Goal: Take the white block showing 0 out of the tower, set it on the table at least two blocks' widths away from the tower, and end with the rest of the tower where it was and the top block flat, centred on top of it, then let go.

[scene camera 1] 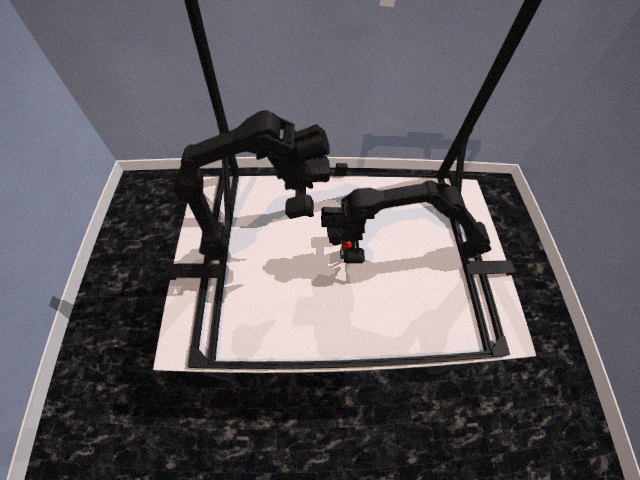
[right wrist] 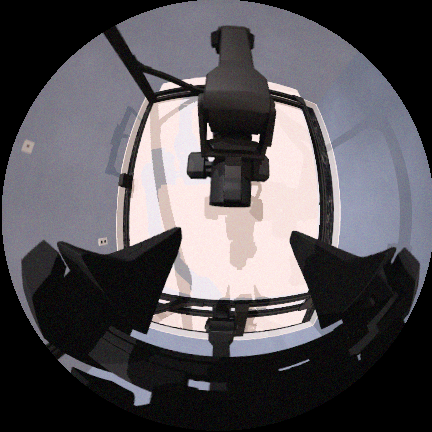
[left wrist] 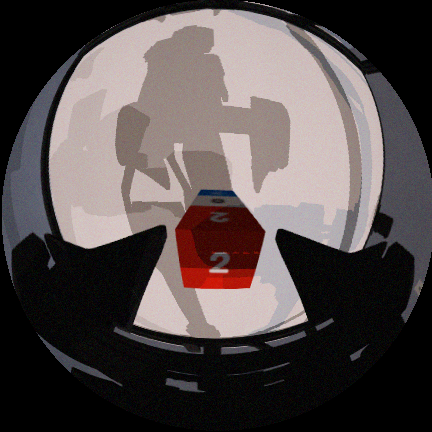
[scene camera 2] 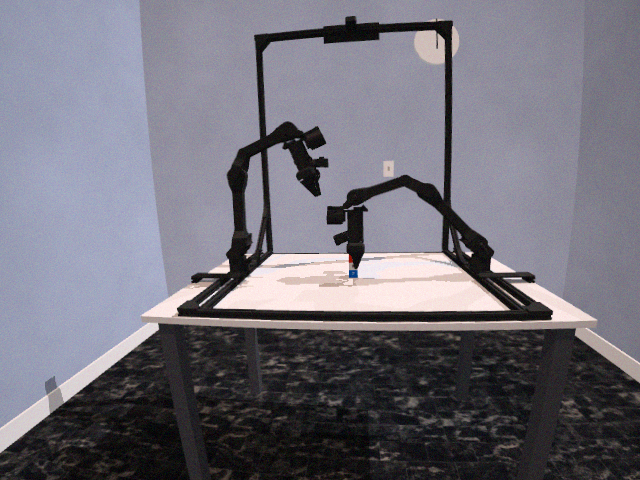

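Pixels of known places: left gripper, fingertip midpoint: (scene camera 1: 349,247) (left wrist: 222,232) (scene camera 2: 356,265); right gripper, fingertip midpoint: (scene camera 1: 311,201) (right wrist: 237,234) (scene camera 2: 318,195); left arm's base, link origin: (scene camera 1: 470,250) (left wrist: 211,345) (scene camera 2: 480,270); right arm's base, link origin: (scene camera 1: 215,251) (right wrist: 220,310) (scene camera 2: 238,271).
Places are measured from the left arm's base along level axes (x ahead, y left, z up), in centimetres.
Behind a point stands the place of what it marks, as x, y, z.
The tower stands upright on the table. Its top is a red block (scene camera 1: 346,244) @[47.3, 1.0, 6.7] (scene camera 2: 351,258) @[47.4, 1.8, 5.4] (left wrist: 220,242) @[47.9, 0.2, 6.7] marked 2. Under it is the white block (scene camera 2: 352,267) @[47.0, 1.9, 2.0] (left wrist: 231,202) @[48.4, -0.6, 2.9] marked 0, and at the bottom a blue block (scene camera 1: 341,254) (scene camera 2: 353,274) @[46.7, 1.8, -0.7] (left wrist: 216,192) @[48.4, 0.3, -0.3]. My left gripper (scene camera 1: 348,248) @[45.7, -0.2, 2.1] (scene camera 2: 356,266) @[45.7, -0.2, 2.1] (left wrist: 222,232) @[45.7, -0.2, 2.1] points down at the tower, open, with one finger on each side of it and gaps beside the red block in the left wrist view. It partly hides the tower in both scene views. My right gripper (scene camera 1: 320,187) (scene camera 2: 317,194) @[58.9, 0.0, 28.2] (right wrist: 237,234) @[58.9, 0.0, 28.2] is open and empty, high above the table.
The white table (scene camera 1: 413,320) @[25.9, 24.4, -1.9] (scene camera 2: 289,299) @[66.2, 23.7, -1.9] is bordered by a black frame (scene camera 1: 336,363) @[51.8, 36.9, -0.5] (scene camera 2: 361,314) @[44.5, 37.9, 0.0] with tall posts at the back. My right arm reaches in above, to the left of the left arm in the scene views. Arm shadows fall across the table.
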